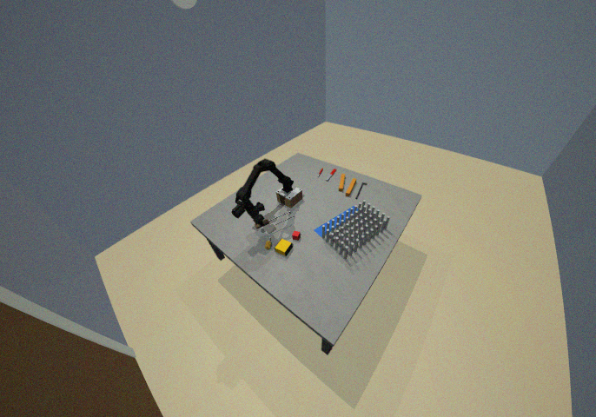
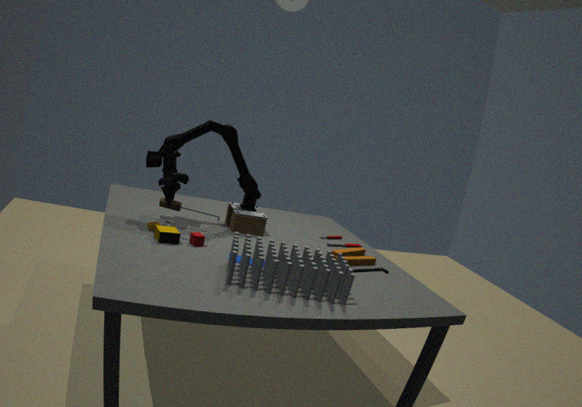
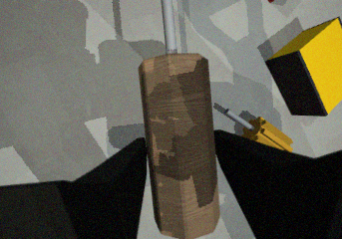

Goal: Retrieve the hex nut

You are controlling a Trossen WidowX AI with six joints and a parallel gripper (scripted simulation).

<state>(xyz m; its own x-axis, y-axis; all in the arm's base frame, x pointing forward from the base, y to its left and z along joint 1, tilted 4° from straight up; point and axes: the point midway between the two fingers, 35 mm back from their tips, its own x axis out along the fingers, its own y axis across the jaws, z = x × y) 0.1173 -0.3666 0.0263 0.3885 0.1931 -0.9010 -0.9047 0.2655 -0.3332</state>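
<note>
My gripper tip is 30 mm short of the metal-shafted tool and 100 mm to the right of it. Round my gripper tip: red cube 200 mm ahead, 110 mm to the left, 60 mm below; yellow-handled tool 110 mm ahead, 50 mm to the right, 60 mm below; yellow block 210 mm ahead, 10 mm to the right, 60 mm below.
</note>
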